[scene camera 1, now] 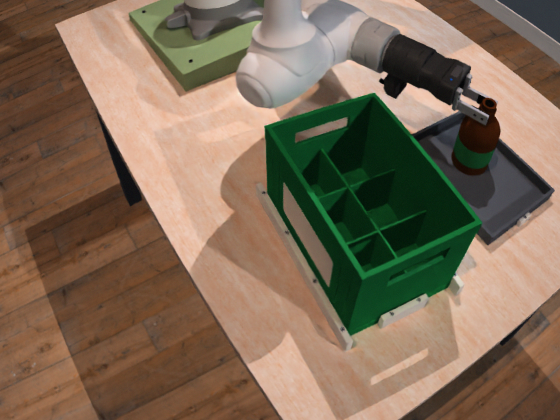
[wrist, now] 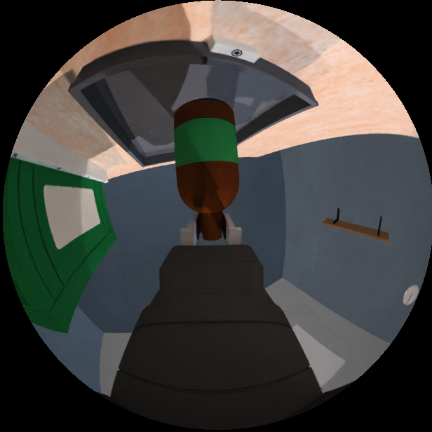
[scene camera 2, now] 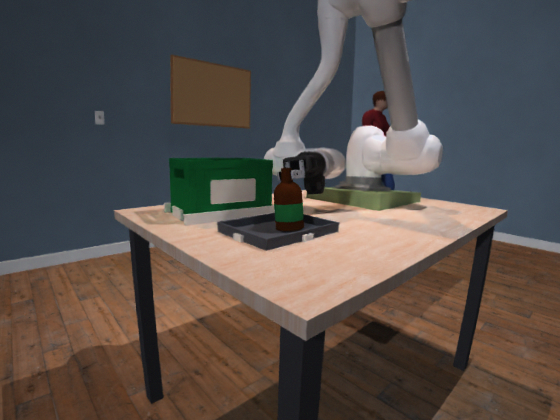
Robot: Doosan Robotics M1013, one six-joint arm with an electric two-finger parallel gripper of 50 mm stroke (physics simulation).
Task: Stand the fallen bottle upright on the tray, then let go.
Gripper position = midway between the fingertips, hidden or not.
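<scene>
My gripper (scene camera 1: 491,113) is visible, and it also appears in the wrist view (wrist: 210,221) and in scene camera 2 (scene camera 2: 285,175). There's a brown bottle (scene camera 1: 475,144) as well.
</scene>
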